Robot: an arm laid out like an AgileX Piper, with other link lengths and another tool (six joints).
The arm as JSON. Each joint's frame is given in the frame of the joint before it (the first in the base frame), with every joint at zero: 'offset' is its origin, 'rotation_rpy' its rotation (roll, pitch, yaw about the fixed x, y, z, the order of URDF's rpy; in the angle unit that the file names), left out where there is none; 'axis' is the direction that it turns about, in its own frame. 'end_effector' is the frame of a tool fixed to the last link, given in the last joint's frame.
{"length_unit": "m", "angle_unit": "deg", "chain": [
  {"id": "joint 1", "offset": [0.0, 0.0, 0.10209], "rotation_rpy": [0.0, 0.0, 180.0], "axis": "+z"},
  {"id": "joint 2", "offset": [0.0, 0.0, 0.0], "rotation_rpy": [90.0, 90.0, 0.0], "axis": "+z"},
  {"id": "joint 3", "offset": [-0.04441, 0.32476, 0.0], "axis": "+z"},
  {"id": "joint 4", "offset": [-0.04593, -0.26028, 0.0], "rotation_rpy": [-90.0, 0.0, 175.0], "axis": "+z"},
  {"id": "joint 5", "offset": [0.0, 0.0, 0.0], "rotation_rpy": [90.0, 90.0, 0.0], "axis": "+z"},
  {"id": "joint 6", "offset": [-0.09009, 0.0, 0.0], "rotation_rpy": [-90.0, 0.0, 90.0], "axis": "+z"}
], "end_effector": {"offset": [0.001, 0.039, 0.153], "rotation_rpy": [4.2, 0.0, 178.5]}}
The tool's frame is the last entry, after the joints.
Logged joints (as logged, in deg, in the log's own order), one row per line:
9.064, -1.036, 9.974, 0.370, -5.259, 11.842
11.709, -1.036, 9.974, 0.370, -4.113, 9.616
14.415, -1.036, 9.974, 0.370, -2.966, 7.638
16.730, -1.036, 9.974, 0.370, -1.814, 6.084
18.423, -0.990, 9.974, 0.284, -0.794, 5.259
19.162, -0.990, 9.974, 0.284, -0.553, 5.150
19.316, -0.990, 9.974, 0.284, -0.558, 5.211
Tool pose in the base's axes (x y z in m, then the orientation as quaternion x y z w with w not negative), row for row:
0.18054, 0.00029, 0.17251, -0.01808, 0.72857, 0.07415, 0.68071
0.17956, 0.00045, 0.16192, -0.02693, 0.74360, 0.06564, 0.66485
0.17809, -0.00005, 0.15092, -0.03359, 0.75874, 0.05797, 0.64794
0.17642, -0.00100, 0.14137, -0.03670, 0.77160, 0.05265, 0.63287
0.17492, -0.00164, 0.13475, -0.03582, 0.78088, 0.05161, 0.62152
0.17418, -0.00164, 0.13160, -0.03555, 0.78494, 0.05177, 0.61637
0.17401, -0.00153, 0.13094, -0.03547, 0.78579, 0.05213, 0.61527
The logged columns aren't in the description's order. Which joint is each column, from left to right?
Columns, left to right: joint 5, joint 2, joint 1, joint 3, joint 6, joint 4.
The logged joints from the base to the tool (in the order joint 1, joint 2, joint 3, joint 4, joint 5, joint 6), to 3 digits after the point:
9.974, -1.036, 0.370, 11.842, 9.064, -5.259
9.974, -1.036, 0.370, 9.616, 11.709, -4.113
9.974, -1.036, 0.370, 7.638, 14.415, -2.966
9.974, -1.036, 0.370, 6.084, 16.730, -1.814
9.974, -0.990, 0.284, 5.259, 18.423, -0.794
9.974, -0.990, 0.284, 5.150, 19.162, -0.553
9.974, -0.990, 0.284, 5.211, 19.316, -0.558

